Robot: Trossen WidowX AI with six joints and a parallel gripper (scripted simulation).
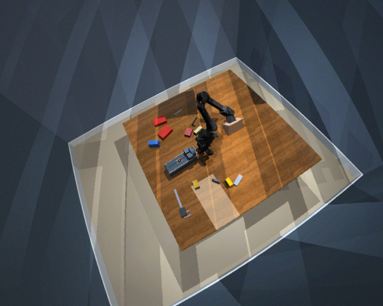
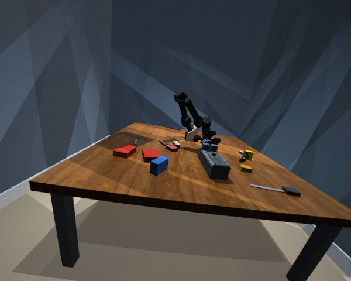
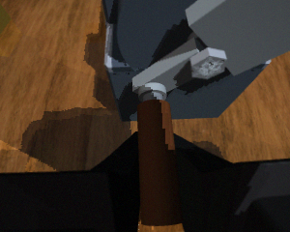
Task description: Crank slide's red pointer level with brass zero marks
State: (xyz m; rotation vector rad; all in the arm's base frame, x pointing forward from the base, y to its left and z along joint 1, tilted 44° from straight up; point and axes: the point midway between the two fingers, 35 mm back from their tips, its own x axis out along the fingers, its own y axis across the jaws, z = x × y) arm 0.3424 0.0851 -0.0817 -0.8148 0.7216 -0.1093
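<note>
Right now my gripper tip is 3 cm below the brown crank handle and 2 cm past it. Also, from my gripper tip: pink block 25 cm to the right, 3 cm below, 1 cm behind; ochre block 22 cm to the left, 12 cm ahead, 3 cm below; red pointer 16 cm ahead, 4 cm above, 1 cm to the left.
</note>
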